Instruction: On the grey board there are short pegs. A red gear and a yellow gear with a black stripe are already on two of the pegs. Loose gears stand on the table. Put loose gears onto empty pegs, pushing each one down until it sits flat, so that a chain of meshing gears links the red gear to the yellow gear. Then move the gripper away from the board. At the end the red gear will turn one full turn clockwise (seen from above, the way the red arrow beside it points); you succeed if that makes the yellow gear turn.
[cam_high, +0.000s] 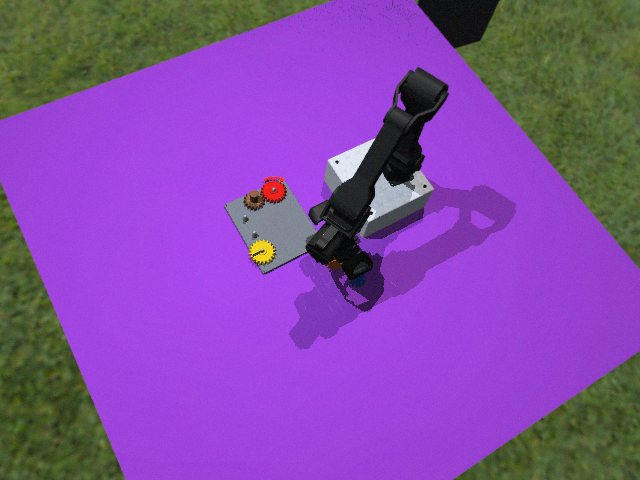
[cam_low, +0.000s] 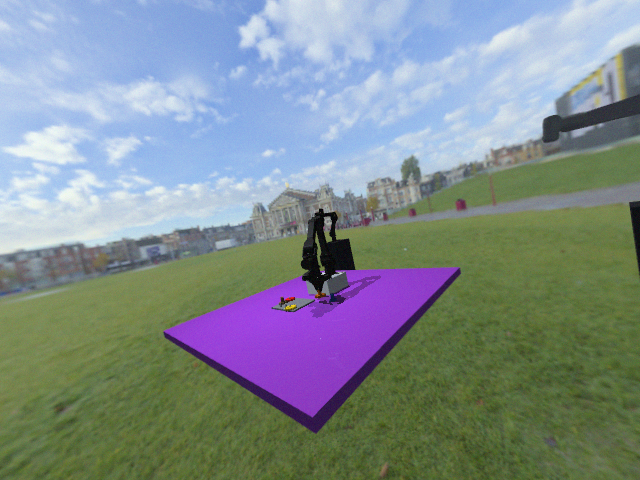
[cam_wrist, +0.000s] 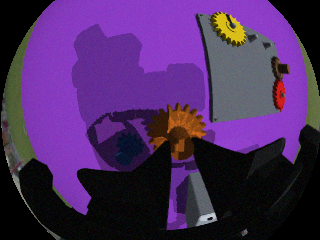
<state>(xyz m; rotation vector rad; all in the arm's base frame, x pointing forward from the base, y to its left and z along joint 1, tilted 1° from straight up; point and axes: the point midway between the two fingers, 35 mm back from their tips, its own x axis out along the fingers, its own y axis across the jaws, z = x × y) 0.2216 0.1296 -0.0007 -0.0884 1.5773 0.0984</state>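
Now: the brown gear 22 cm to the right of my gripper tip, 12 cm ahead of it and 3 cm below it. Also, from my gripper tip: small blue gear: 6 cm to the left, 4 cm below, 3 cm behind; yellow gear: 15 cm ahead, 9 cm to the right, 4 cm below; orange gear: 1 cm below.
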